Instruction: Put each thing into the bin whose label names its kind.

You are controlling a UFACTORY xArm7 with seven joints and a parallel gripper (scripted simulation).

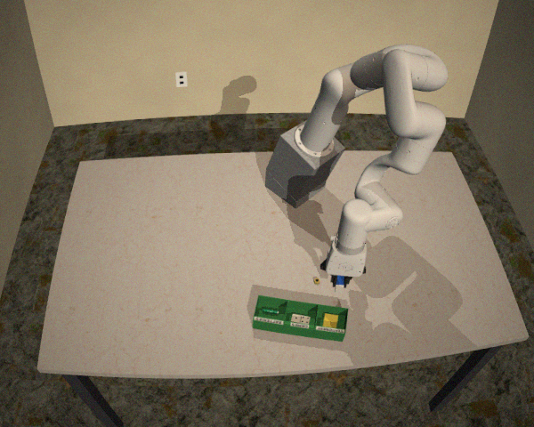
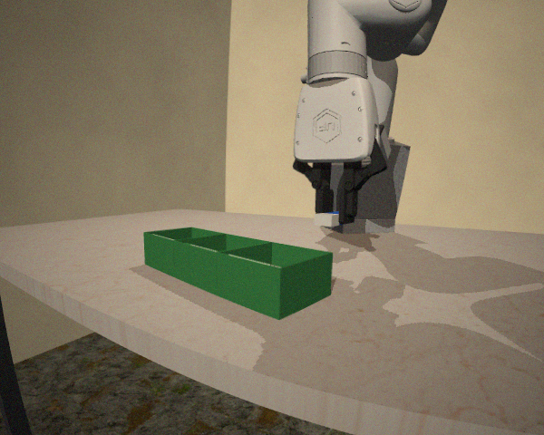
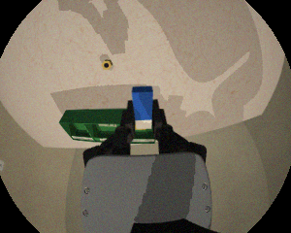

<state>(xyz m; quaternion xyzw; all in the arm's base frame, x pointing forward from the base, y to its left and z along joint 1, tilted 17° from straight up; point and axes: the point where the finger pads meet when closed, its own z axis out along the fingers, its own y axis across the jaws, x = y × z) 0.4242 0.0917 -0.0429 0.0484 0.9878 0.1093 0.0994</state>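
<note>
The yellow block lies 100 mm ahead of my hand, 80 mm below it and 20 mm to the right of it. The rest, counted from my hand: brown piece (90 mm below, 60 mm to the right, 50 mm behind); then white domino (100 mm to the right, 90 mm ahead, 80 mm below); then blue-and-white block (20 mm below, 10 mm ahead).
</note>
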